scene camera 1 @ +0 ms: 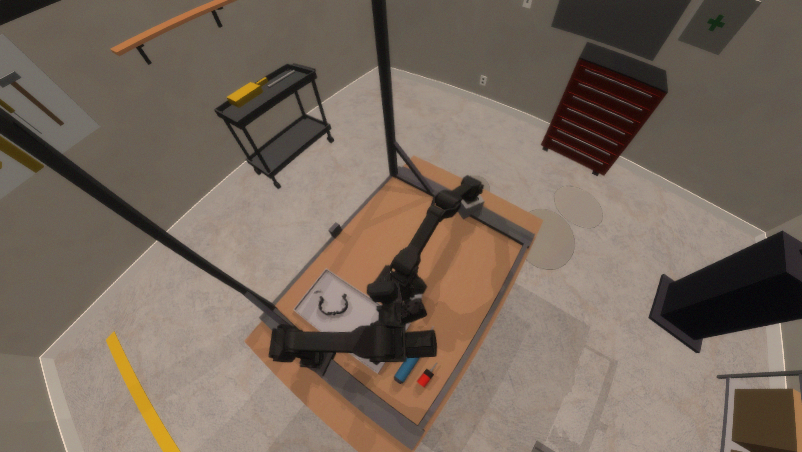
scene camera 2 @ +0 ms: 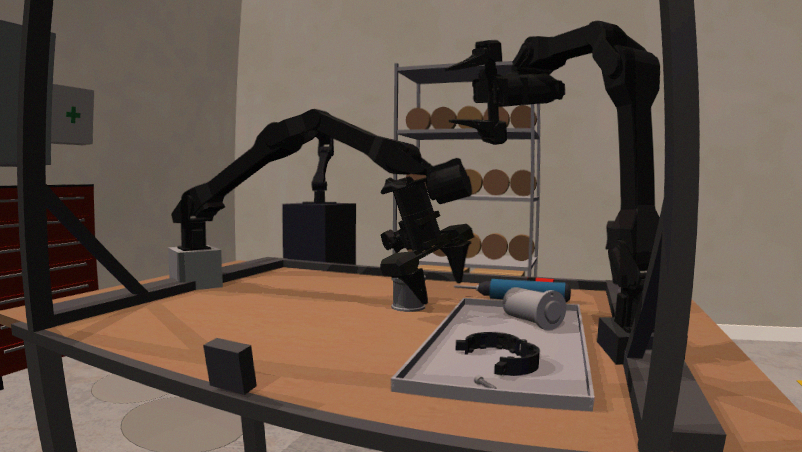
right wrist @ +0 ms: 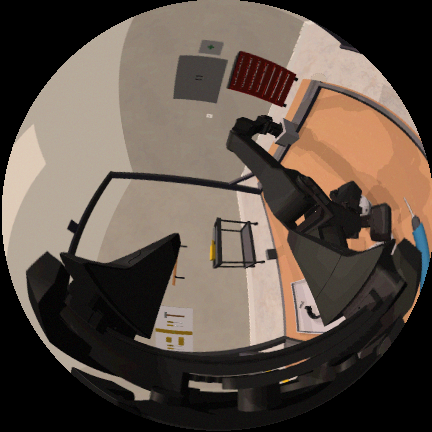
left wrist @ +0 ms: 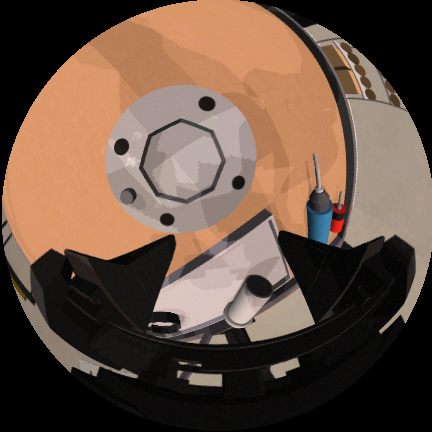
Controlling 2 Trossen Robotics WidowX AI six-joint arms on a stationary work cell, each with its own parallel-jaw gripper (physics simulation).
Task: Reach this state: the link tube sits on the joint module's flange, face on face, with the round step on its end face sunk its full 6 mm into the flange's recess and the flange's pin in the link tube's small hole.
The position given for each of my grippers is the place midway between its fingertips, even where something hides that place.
Observation:
I see my left gripper (scene camera 2: 442, 293), my right gripper (scene camera 2: 447, 95), a joint module (scene camera 2: 404, 299), a link tube (scene camera 2: 548, 309), a blue screwdriver (scene camera 2: 496, 288) and a black open ring (scene camera 2: 528, 363).
The joint module is seen too in the left wrist view (left wrist: 180, 158). The link tube is seen too in the left wrist view (left wrist: 255, 290). The blue screwdriver is seen too in the left wrist view (left wrist: 318, 207). The right wrist view does not show the link tube, which is hidden by my right gripper.

